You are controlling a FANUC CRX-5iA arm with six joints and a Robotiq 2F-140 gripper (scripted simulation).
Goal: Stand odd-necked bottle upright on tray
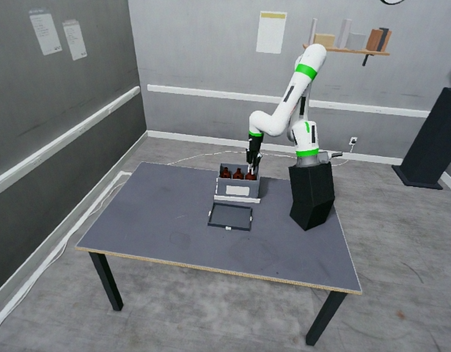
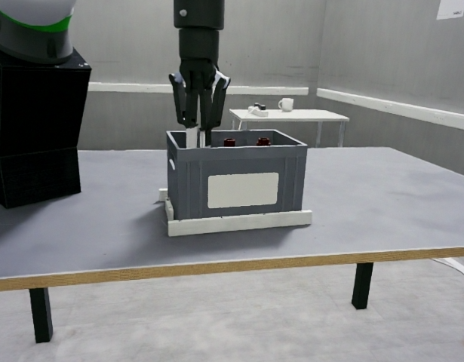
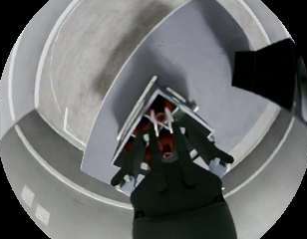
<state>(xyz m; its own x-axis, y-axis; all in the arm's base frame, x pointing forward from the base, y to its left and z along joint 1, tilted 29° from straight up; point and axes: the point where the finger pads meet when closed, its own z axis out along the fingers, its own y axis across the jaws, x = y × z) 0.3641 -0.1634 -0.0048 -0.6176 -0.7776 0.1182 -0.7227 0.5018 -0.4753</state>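
Now: hand 80 mm short of the grey crate, 50 mm to the right of it and 90 mm above it. Round my hand: dark tray (100 mm ahead, 310 mm to the left, 160 mm below).
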